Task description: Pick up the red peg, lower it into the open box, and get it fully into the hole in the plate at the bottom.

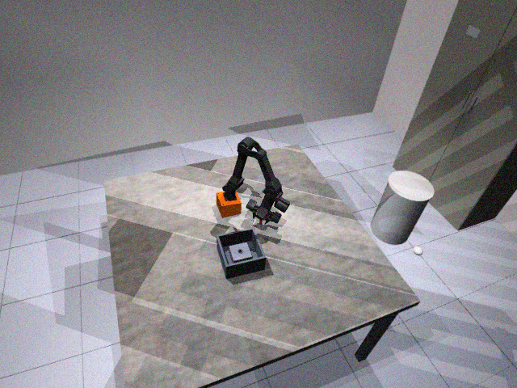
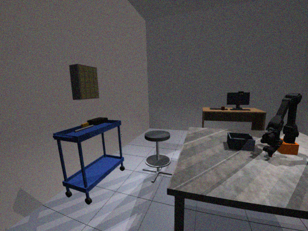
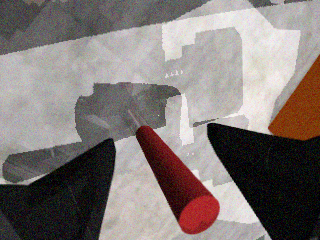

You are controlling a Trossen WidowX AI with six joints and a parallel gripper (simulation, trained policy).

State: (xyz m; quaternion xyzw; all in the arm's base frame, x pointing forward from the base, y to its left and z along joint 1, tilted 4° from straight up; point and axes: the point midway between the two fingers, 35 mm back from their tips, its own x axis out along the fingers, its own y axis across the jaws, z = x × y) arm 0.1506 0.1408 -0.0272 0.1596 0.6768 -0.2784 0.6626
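Right now the pale plate is 200 mm ahead of my gripper tip, 150 mm to the right of it and 30 mm above it. From my gripper tip the other things lie so: dark grey box (200 mm ahead, 150 mm to the right, 10 mm above); then red peg (20 mm above, 10 mm to the left).
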